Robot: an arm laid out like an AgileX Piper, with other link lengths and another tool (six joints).
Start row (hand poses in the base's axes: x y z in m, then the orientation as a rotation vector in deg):
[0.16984 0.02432 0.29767 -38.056 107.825 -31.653]
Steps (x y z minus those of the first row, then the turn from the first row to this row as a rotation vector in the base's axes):
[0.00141 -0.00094 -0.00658 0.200 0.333 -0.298]
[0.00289 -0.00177 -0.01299 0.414 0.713 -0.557]
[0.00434 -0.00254 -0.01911 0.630 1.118 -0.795]
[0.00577 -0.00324 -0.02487 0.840 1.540 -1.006]
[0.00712 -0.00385 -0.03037 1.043 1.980 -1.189]
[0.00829 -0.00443 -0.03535 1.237 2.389 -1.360]
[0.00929 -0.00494 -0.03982 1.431 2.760 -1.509]
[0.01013 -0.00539 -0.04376 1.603 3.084 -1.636]
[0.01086 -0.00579 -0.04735 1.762 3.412 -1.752]
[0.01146 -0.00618 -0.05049 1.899 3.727 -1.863]
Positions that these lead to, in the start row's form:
[0.17125 0.02338 0.29109 -37.784 108.295 -31.570]
[0.17273 0.02255 0.28468 -37.555 108.794 -31.436]
[0.17418 0.02178 0.27856 -37.352 109.307 -31.280]
[0.17561 0.02108 0.27280 -37.184 109.824 -31.107]
[0.17696 0.02047 0.26730 -37.051 110.344 -30.918]
[0.17813 0.01989 0.26232 -36.923 110.828 -30.736]
[0.17913 0.01938 0.25785 -36.800 111.267 -30.550]
[0.17997 0.01893 0.25391 -36.693 111.649 -30.381]
[0.18070 0.01853 0.25032 -36.606 112.028 -30.217]
[0.18130 0.01814 0.24718 -36.533 112.390 -30.074]

